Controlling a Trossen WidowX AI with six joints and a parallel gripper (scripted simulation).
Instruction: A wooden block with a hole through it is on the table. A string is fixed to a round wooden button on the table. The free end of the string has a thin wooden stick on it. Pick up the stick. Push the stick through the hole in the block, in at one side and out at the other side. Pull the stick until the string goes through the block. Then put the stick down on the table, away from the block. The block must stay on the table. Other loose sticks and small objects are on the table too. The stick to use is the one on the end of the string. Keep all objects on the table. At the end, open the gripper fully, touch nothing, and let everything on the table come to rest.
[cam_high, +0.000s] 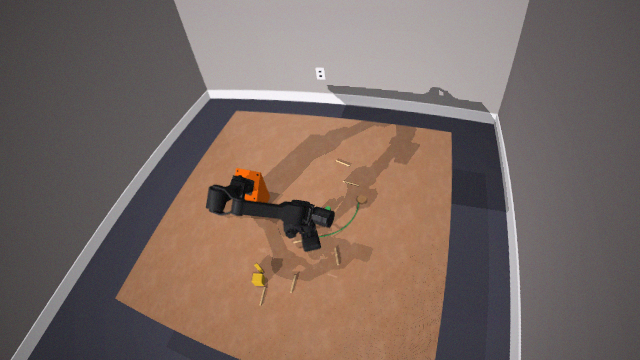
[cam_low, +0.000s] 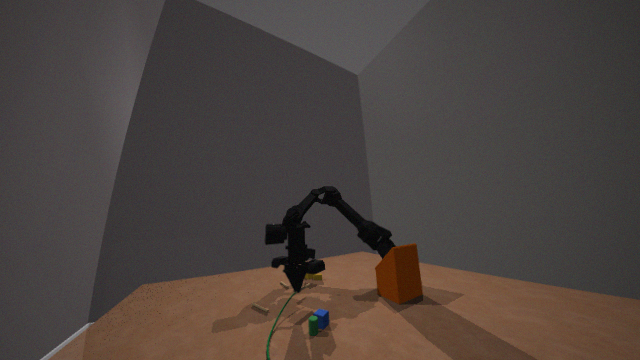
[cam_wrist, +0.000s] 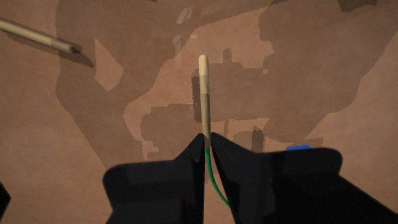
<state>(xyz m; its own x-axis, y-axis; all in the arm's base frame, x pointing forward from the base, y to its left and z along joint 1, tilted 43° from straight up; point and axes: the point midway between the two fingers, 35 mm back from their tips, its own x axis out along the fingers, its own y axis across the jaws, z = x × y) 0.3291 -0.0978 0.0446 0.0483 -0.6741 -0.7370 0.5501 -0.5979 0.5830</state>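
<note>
Now: gripper tip 160 mm to the right of the green cylinder, 20 mm above it and 10 mm short of it. The rest, counted from my gripper tip: blue block 140 mm to the left, 20 mm below, 20 mm behind; then yellow block 220 mm to the right, 120 mm behind, 20 mm below; then thin stick 10 mm to the right, 10 mm behind.
</note>
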